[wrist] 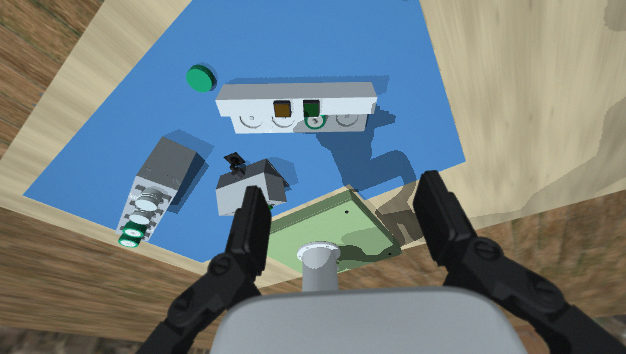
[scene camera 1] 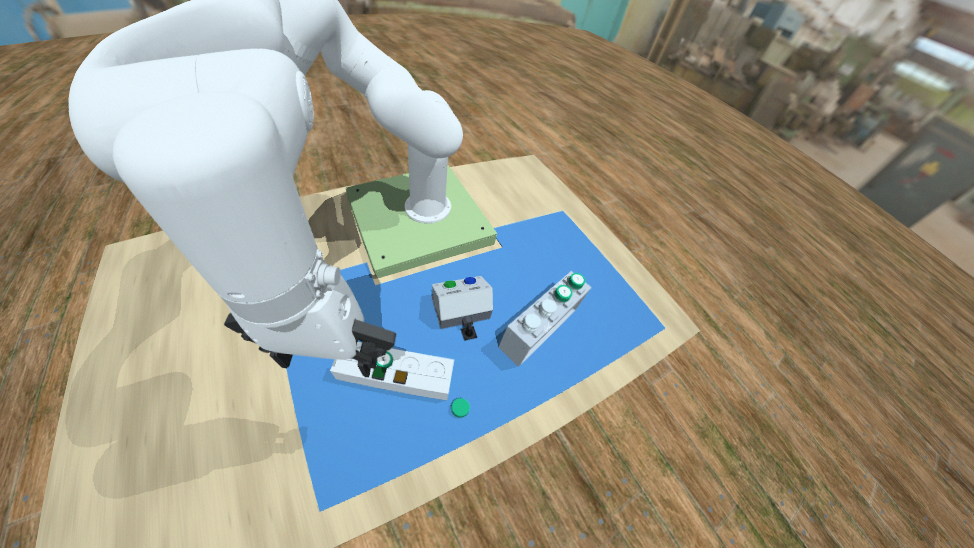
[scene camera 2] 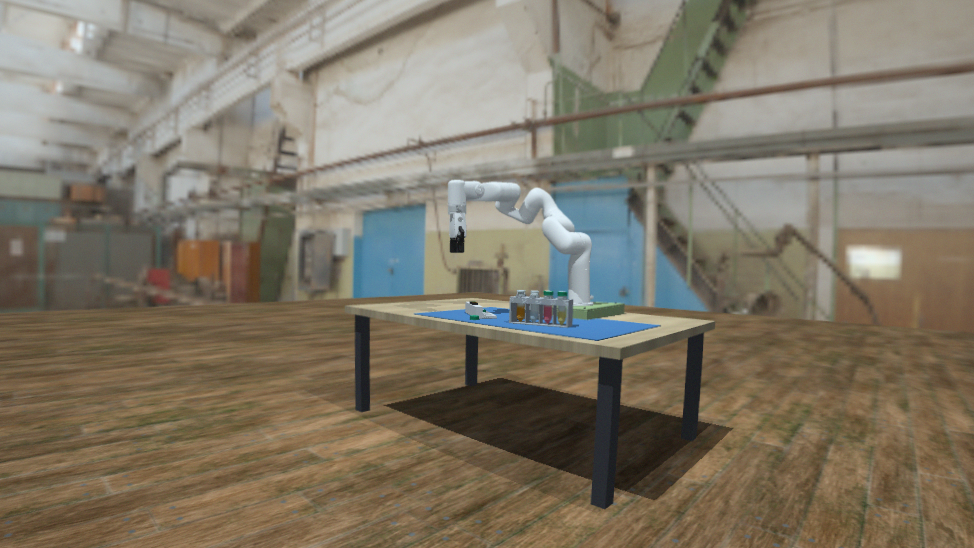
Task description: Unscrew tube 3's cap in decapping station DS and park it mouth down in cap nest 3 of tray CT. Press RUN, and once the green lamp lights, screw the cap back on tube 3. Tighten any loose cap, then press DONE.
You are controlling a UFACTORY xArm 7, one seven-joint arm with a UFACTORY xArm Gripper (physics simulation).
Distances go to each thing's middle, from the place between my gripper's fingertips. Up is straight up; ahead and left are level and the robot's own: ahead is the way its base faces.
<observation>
Right now my hand is 13 cm past the grey lamp box [scene camera 1: 460, 302], 27 cm to the right of it and 21 cm above it.
</observation>
